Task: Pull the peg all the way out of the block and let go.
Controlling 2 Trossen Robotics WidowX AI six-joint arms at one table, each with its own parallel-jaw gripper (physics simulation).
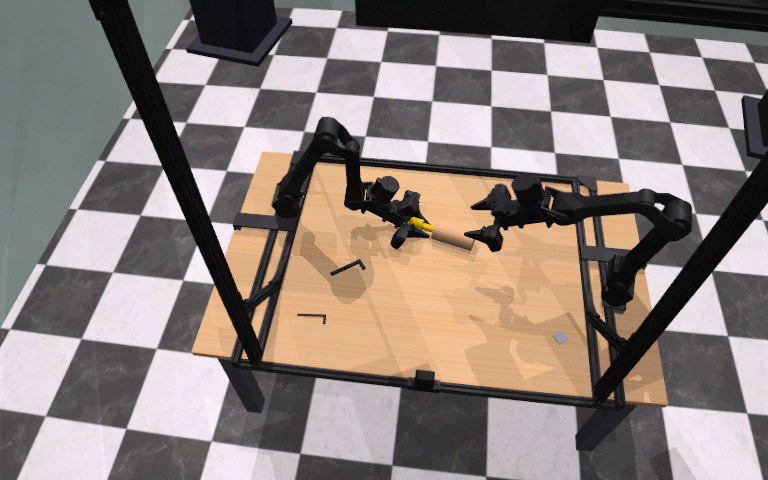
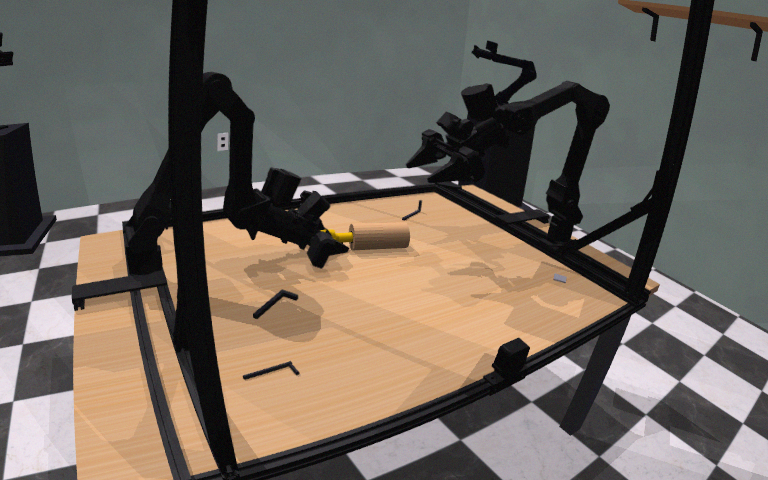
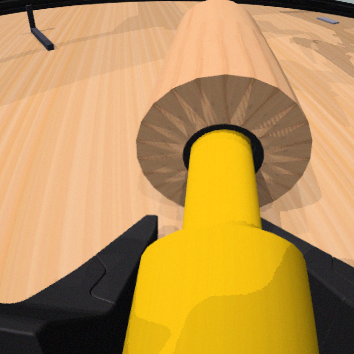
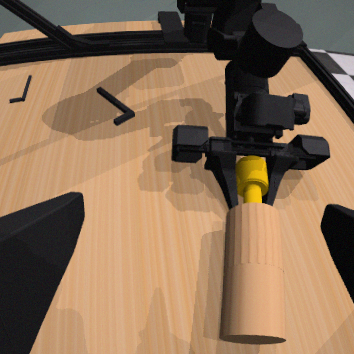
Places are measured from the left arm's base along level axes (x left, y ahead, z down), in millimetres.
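Where they show: left gripper, between the fingertips: (image 1: 430, 232) (image 2: 345, 246) (image 3: 202, 227) (image 4: 249, 219); right gripper, between the fingertips: (image 1: 467, 221) (image 2: 417, 173) (image 4: 207, 211); left arm's base, origin of its link: (image 1: 287, 212) (image 2: 145, 270) (image 4: 195, 36); right arm's base, origin of its link: (image 1: 613, 298) (image 2: 558, 239).
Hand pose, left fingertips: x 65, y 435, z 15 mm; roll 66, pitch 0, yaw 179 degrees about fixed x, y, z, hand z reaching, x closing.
Note:
Things, the pixels of their centre, and the offset from my left fingertips. "pt": a spot on its surface instead. Level surfaces: height alone.
- yellow peg, middle of its body: (image 3: 221, 190) (image 4: 252, 206) (image 2: 345, 237) (image 1: 430, 228) dx -3, dy -3, dz -22 mm
- wooden table, height of its surface: dz +5 mm
- small grey square, a spot on its surface: (image 2: 559, 278) (image 1: 558, 337) pt dx -240, dy +411, dz +2 mm
The yellow peg (image 1: 420, 224) (image 2: 344, 237) (image 3: 220, 280) (image 4: 251, 175) has a thick head and a thinner shaft that enters the dark-rimmed hole in the end of the block. The block (image 1: 451, 237) (image 2: 380, 236) (image 3: 220, 60) (image 4: 253, 280) is a light wooden cylinder lying on its side. My left gripper (image 1: 427, 228) (image 3: 202, 227) (image 4: 249, 219) is shut on the peg's head, one finger on each side, tips near the block's end face; the contact is partly hidden. My right gripper (image 1: 469, 220) (image 2: 419, 172) (image 4: 207, 211) is open and empty, above the table near the block's far end.
Black L-shaped pieces (image 1: 346, 268) (image 2: 267, 304) lie on the wooden table (image 1: 396, 316), including one in the front left (image 1: 311, 314) and one behind the block (image 2: 412, 214). A small grey square (image 1: 560, 337) (image 2: 559, 278) lies at the right. Black frame rails edge the table.

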